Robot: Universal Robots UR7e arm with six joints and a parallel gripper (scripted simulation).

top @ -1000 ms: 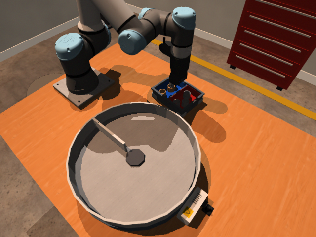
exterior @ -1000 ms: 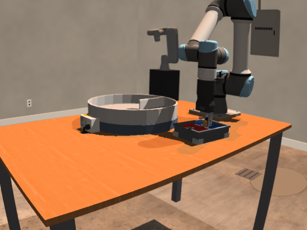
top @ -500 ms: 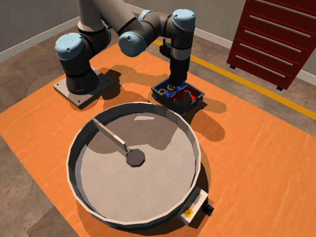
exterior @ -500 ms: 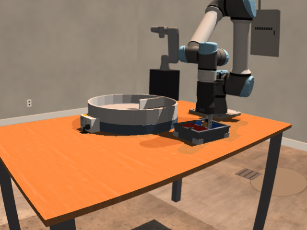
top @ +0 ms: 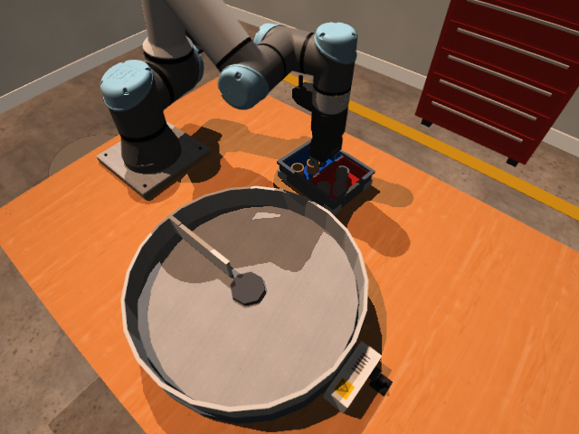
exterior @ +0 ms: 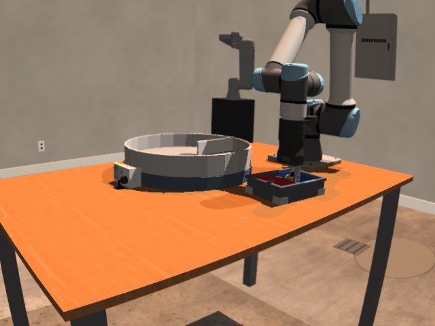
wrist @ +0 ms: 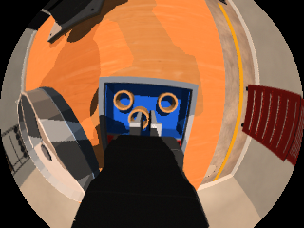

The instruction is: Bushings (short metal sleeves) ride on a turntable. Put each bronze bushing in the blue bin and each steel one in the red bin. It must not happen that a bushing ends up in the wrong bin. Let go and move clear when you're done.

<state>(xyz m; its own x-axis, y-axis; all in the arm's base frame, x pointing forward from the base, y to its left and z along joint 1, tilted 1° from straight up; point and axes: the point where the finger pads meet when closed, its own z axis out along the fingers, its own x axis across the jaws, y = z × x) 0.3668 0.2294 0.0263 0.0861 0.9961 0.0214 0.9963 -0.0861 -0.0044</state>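
Right now the bin is 30 mm ahead of my hand and 20 mm below it. Round my hand: turntable (110 mm ahead, 360 mm to the right, 10 mm above).
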